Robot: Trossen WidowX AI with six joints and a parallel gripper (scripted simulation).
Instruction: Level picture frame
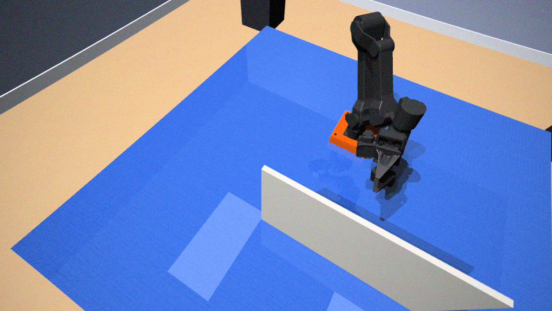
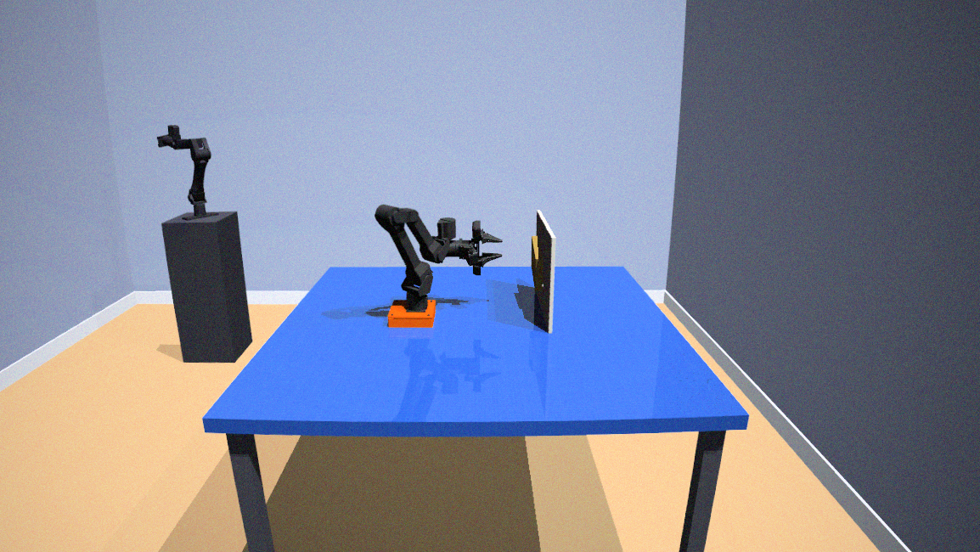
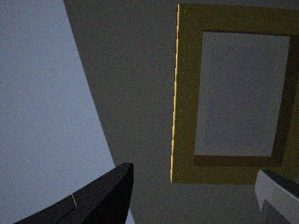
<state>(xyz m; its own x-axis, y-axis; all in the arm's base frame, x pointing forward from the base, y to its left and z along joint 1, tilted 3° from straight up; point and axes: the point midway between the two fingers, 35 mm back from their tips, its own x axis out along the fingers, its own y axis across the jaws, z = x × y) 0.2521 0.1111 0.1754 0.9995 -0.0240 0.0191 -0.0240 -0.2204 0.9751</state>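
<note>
My gripper tip is now 13 cm short of the picture frame, 5 cm above it and 1 cm to the right of it. The rest, counted from my gripper tip: wall panel: 14 cm ahead, 6 cm below.
</note>
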